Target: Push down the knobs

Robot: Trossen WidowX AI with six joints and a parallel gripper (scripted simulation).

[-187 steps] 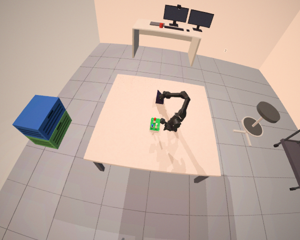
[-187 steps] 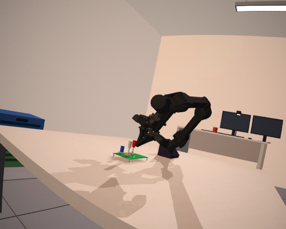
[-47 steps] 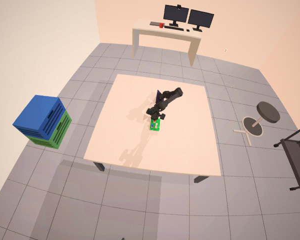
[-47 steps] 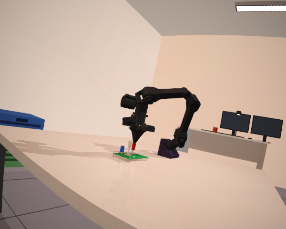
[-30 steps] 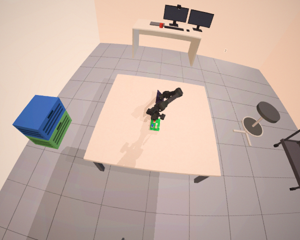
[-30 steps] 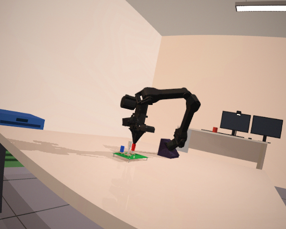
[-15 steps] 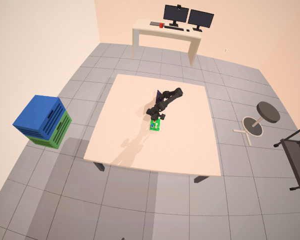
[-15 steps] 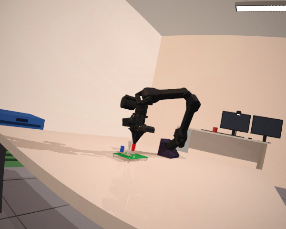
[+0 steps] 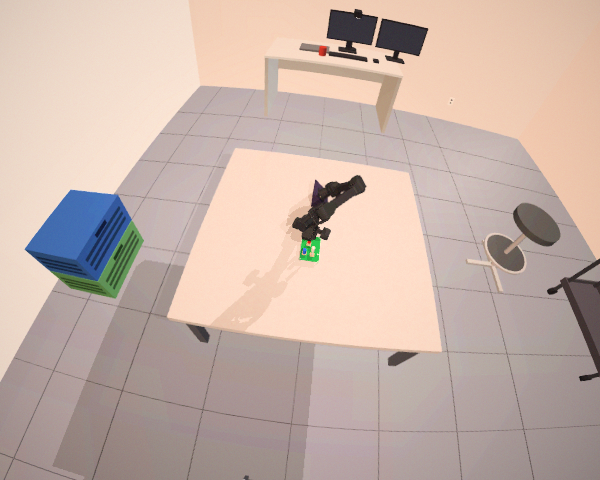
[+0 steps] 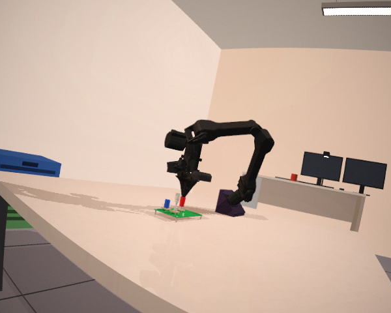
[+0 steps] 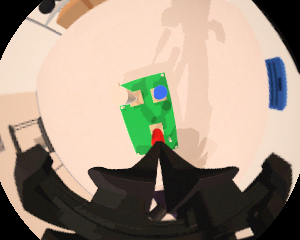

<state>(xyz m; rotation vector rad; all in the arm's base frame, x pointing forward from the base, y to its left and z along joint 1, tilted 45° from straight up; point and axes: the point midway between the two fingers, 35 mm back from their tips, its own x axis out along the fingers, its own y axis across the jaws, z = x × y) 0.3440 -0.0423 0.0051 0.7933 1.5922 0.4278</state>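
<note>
The red knob lies 2 cm below my gripper tip. Round my gripper tip: white knob 7 cm ahead, 3 cm to the left.
</note>
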